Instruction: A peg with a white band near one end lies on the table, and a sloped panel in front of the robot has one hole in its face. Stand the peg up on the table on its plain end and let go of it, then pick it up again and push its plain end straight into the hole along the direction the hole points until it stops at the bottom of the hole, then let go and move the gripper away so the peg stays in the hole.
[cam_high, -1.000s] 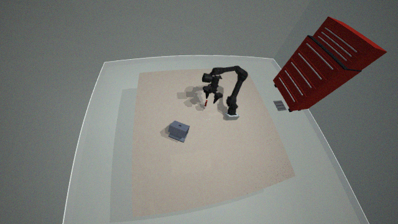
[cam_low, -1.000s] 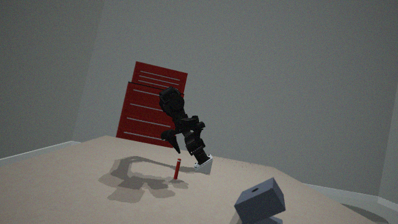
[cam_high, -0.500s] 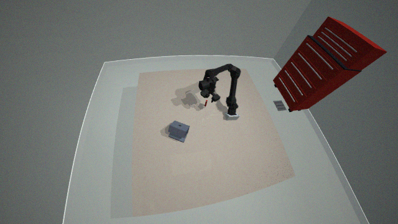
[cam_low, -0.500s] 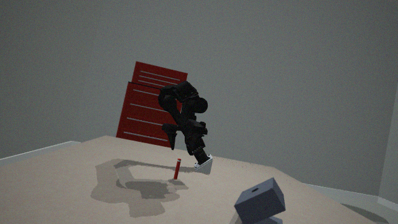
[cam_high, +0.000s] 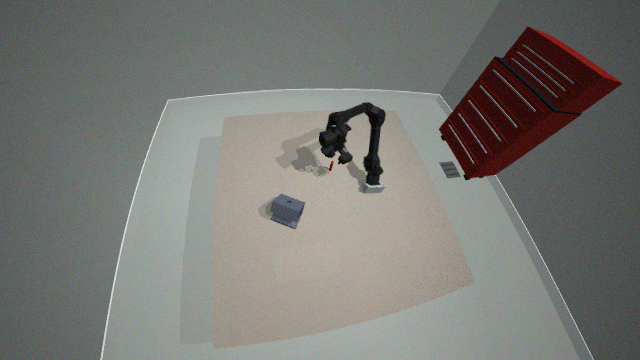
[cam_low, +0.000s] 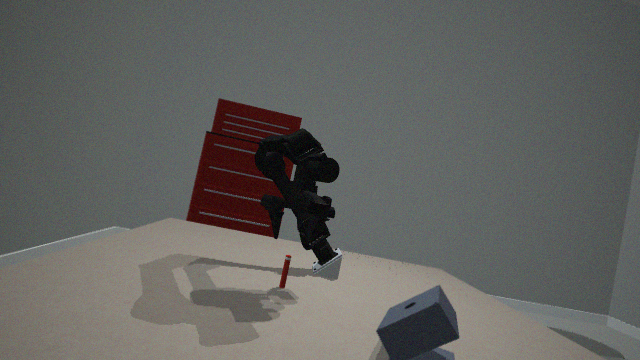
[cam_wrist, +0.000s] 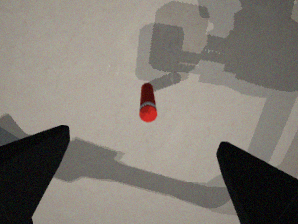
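My gripper tip is now 6 cm above the red peg. Also, from my gripper tip: grey sloped panel: 28 cm ahead, 21 cm to the left, 5 cm below.
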